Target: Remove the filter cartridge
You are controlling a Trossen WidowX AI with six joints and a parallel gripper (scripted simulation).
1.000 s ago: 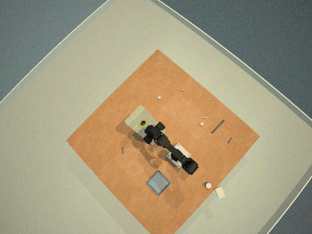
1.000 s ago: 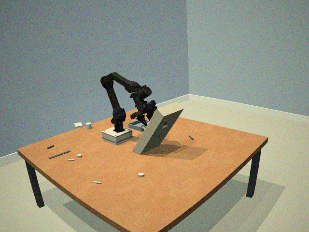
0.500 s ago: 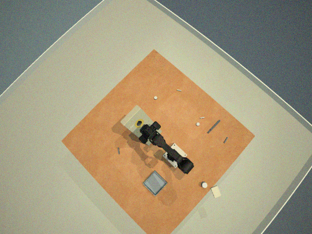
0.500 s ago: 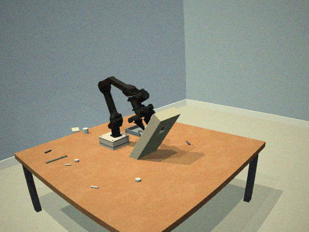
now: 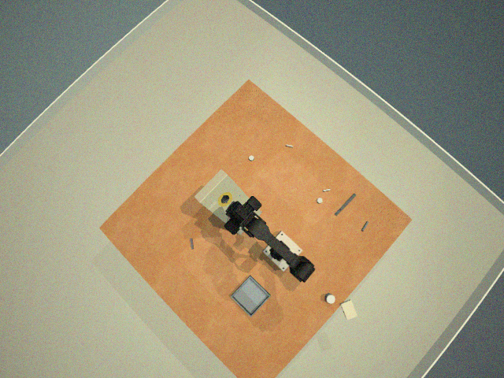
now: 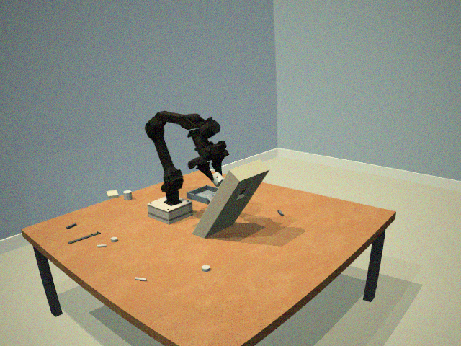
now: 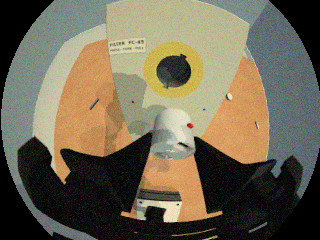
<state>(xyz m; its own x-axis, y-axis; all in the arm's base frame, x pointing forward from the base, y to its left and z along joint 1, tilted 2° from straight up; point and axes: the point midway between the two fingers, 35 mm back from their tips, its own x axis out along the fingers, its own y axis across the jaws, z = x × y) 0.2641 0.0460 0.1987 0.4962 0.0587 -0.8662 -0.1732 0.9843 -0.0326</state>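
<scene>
The blue-grey tray lies 390 mm behind my gripper tip, 230 mm to the left of it and 220 mm below it. Also, from my gripper tip: pale block (770 mm behind, 150 mm to the right, 230 mm below); white cartridge (right at my gripper tip); beige service panel (50 mm ahead, 10 mm to the left, 90 mm below).
</scene>
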